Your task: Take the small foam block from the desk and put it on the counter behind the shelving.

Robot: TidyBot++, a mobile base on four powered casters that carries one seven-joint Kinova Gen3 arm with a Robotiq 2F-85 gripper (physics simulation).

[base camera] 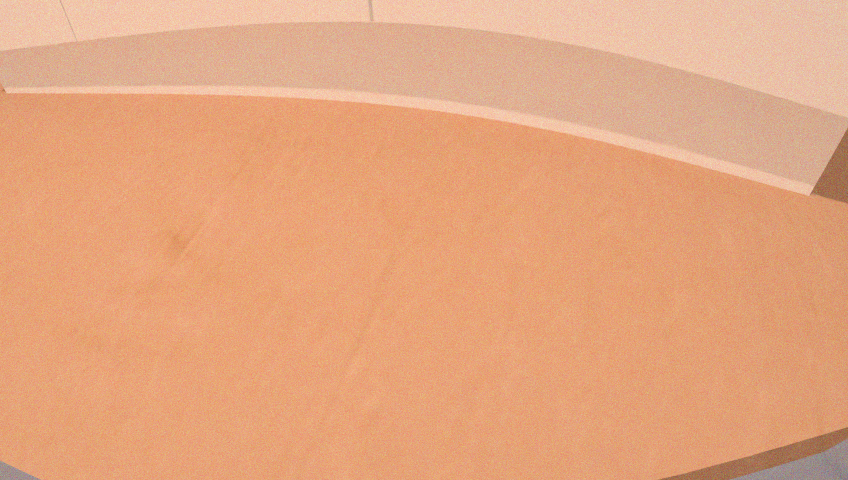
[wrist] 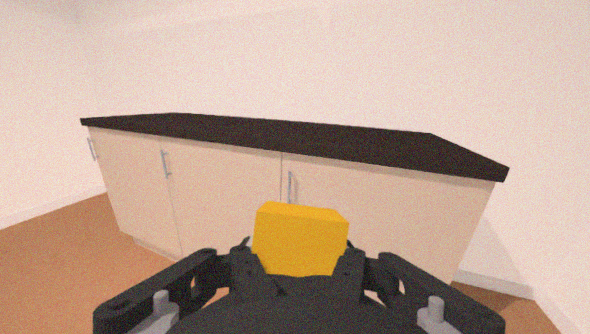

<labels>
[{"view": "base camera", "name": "counter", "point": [749, 95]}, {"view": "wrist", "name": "my gripper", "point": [296, 243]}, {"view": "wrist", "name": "small yellow foam block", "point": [295, 240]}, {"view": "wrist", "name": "counter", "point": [178, 182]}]
</labels>
